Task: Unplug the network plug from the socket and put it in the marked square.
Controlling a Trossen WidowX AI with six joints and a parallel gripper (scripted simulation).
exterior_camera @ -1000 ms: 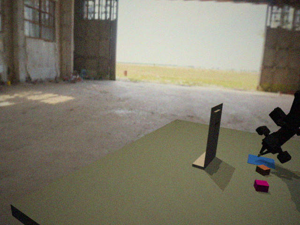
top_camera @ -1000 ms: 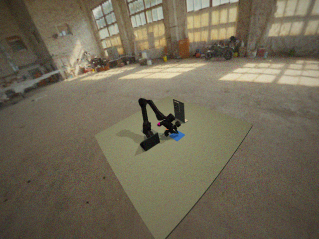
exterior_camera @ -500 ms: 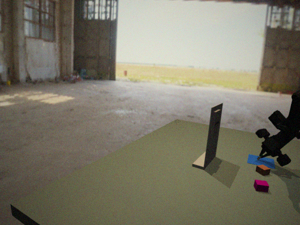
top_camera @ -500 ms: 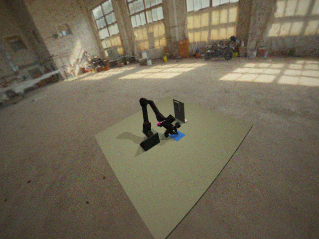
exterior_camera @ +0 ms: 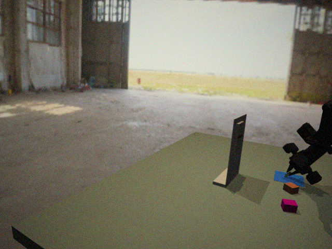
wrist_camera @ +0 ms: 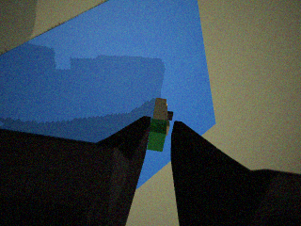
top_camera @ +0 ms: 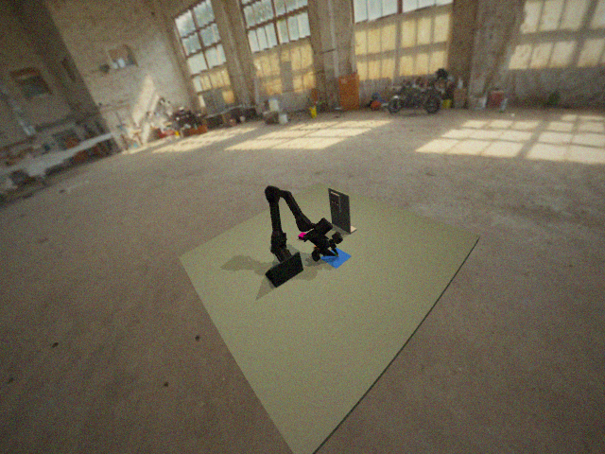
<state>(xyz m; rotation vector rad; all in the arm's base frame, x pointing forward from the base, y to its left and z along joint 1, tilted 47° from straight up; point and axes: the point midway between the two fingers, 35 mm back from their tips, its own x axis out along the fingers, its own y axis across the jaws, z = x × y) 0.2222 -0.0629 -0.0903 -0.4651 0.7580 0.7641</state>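
Right now my gripper tip is right at the green network plug. Also, from my gripper tip: blue marked square (1 cm behind, 2 cm below); grey upright panel (20 cm ahead, 19 cm to the left, 10 cm above).
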